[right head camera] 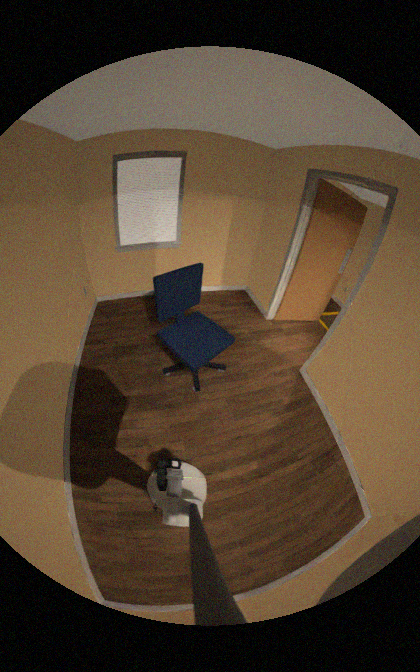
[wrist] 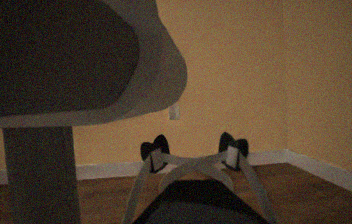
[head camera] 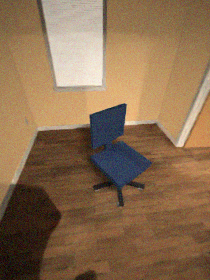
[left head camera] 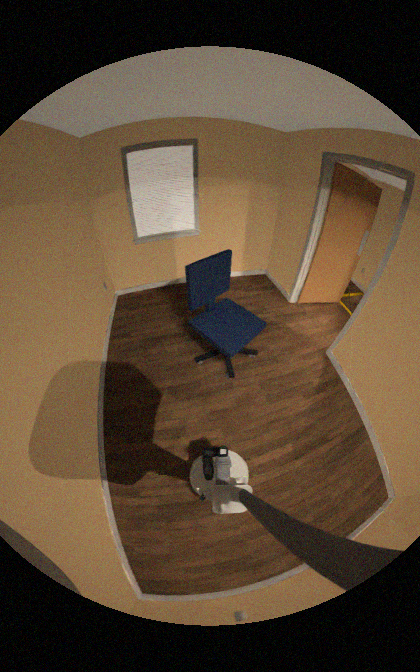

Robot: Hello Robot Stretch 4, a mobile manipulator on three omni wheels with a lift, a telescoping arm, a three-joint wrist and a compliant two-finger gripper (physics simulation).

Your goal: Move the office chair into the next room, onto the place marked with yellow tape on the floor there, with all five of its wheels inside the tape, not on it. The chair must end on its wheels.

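Places are measured from the robot's base along level axes (x ahead, y left, z up), in centimetres.
Where they show: gripper, fingertip midpoint: (wrist: 193, 146).
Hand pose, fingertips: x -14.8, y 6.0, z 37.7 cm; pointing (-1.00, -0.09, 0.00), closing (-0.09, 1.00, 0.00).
After its pixels a point has its place.
The blue office chair (head camera: 121, 163) @[z 44.3, x 110.9, y -7.8 cm] (left head camera: 227, 326) (right head camera: 196, 340) stands upright on its wheels on the wood floor, ahead of me, with its backrest toward the window wall. Some of its dark base legs show; the others are hidden under the seat. Yellow tape (left head camera: 353, 294) (right head camera: 330, 313) shows in part on the floor beyond the doorway in both side head views; the rest of it is hidden by the wall and door. In the wrist view my gripper (wrist: 193, 146) @[z 37.7, x -14.8, y 6.0 cm] is open with nothing between its fingertips, well apart from the chair.
The doorway is ahead to the right, with a white frame (head camera: 194, 112) @[z 63.8, x 207.4, y -111.6 cm] (left head camera: 311, 240) (right head camera: 291, 255). An orange-brown door (left head camera: 342, 240) (right head camera: 322, 255) stands open in it. A wall corner (left head camera: 330, 351) (right head camera: 303, 369) juts out at the near right side. A window (head camera: 77, 42) @[z 143.0, x 245.9, y 66.9 cm] is on the far wall.
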